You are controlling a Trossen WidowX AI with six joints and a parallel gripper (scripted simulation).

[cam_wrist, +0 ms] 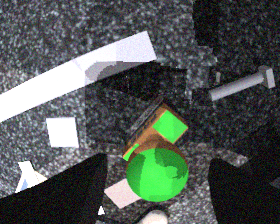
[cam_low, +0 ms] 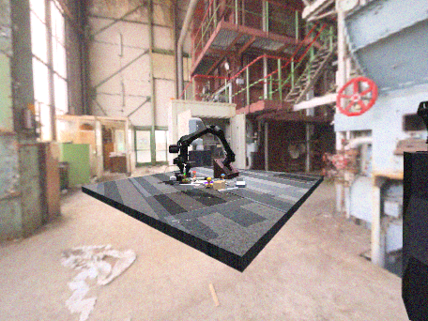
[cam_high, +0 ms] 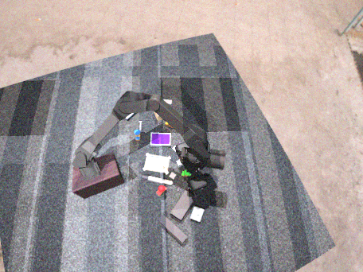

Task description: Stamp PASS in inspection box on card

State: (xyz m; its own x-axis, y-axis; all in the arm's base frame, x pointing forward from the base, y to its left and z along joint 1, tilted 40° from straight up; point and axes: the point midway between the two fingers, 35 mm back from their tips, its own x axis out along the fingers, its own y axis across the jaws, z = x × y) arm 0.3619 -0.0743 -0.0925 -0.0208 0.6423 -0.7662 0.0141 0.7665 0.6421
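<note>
The green-knobbed stamp is 1 cm behind my gripper tip and 4 cm below it. The rest, counted from my gripper tip: card (10 cm behind, 10 cm to the left, 6 cm below); white marker (14 cm behind, 4 cm to the left, 5 cm below); red stamp (13 cm behind, 2 cm to the right, 4 cm below).
</note>
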